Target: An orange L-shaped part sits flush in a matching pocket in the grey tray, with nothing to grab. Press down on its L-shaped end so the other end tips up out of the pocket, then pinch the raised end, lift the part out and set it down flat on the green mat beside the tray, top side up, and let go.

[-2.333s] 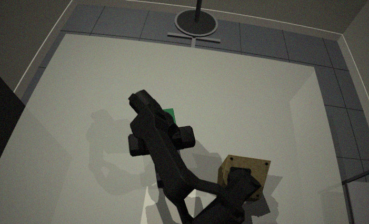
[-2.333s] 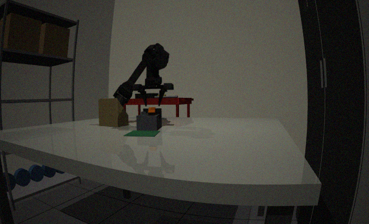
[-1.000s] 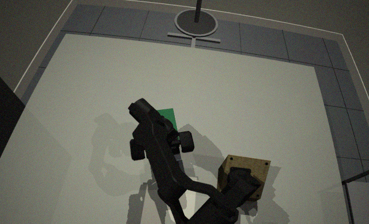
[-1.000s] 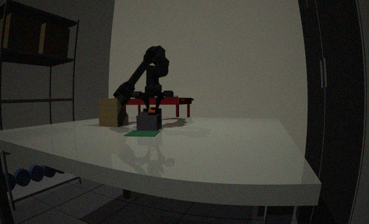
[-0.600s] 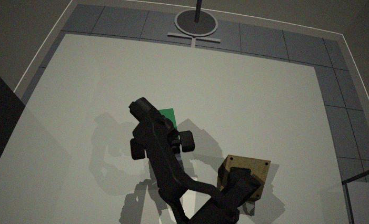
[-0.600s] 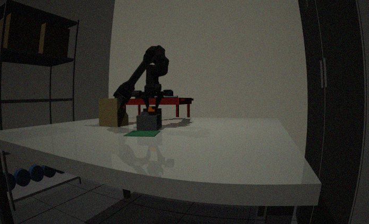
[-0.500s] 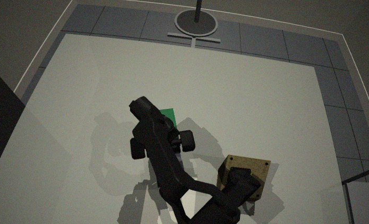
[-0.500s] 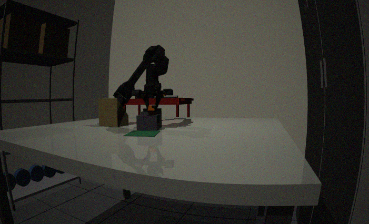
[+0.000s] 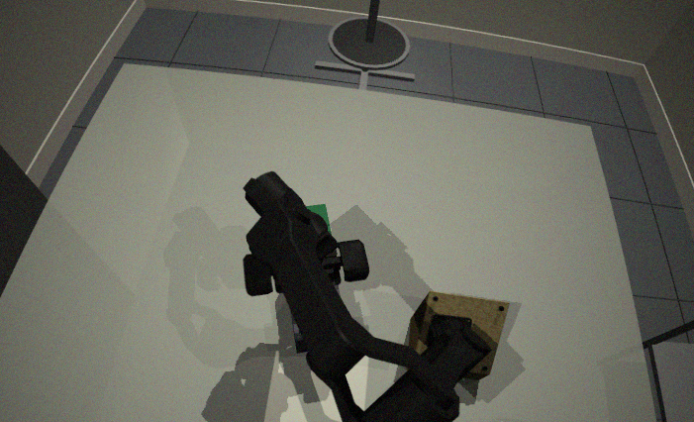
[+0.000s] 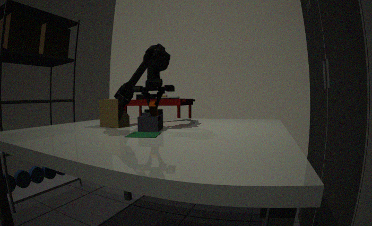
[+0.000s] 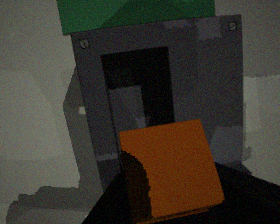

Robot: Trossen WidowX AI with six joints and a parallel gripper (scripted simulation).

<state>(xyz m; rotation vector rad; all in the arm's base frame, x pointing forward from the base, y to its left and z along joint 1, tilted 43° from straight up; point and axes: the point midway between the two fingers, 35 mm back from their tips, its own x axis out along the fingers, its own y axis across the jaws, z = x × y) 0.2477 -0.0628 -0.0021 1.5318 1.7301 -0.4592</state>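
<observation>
The green mat is 30 mm ahead of my gripper tip, 140 mm to the right of it and 110 mm below it. The rest, counted from my gripper tip: L-shaped part (20 mm behind, 30 mm to the left, 30 mm below).
</observation>
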